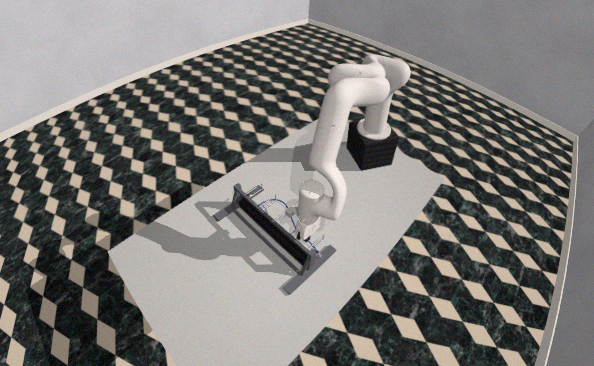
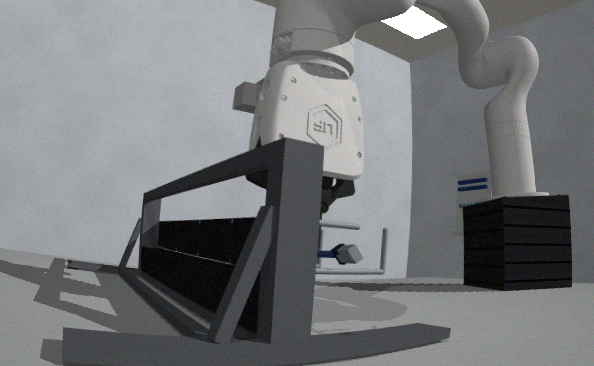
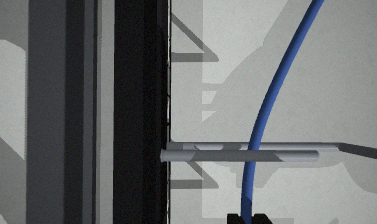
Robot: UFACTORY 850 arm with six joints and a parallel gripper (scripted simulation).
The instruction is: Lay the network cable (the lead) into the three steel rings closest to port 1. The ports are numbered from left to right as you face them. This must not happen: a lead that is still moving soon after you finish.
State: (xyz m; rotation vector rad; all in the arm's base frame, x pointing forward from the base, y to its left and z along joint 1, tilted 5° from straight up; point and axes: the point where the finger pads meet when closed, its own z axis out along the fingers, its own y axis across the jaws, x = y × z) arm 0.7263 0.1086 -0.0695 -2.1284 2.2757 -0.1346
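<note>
The grey plug is 2 cm ahead of my hand, 8 cm to the left of it and 2 cm below it. Also, from my hand: dark grey rack 5 cm ahead, 15 cm to the right, 2 cm below.
</note>
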